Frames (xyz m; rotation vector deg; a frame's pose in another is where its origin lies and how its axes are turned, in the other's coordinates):
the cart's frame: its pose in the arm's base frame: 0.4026 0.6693 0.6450 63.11 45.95 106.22
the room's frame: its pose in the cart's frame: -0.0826 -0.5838 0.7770 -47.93 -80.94 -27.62
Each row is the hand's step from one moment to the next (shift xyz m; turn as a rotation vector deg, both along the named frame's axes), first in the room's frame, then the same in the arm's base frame.
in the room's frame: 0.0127 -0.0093 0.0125 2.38 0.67 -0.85
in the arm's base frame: 0.0144 -0.0129 0.0053 1.54 1.35 1.63
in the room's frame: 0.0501 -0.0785 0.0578 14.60 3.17 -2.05
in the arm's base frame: 0.0818 -0.0727 -0.0061 9.70 5.02 10.40
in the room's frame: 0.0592 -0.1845 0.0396 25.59 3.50 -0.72
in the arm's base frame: 0.1557 -0.0894 -0.0830 17.98 5.43 17.75
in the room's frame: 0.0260 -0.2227 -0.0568 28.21 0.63 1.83
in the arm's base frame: 0.1626 -0.0166 -0.1637 21.54 2.48 18.15
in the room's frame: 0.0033 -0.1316 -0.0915 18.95 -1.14 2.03
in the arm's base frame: 0.0923 0.0426 -0.1240 15.35 0.40 11.35
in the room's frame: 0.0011 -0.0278 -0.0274 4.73 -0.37 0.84
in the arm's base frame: 0.0206 0.0166 -0.0287 3.85 -0.24 2.89
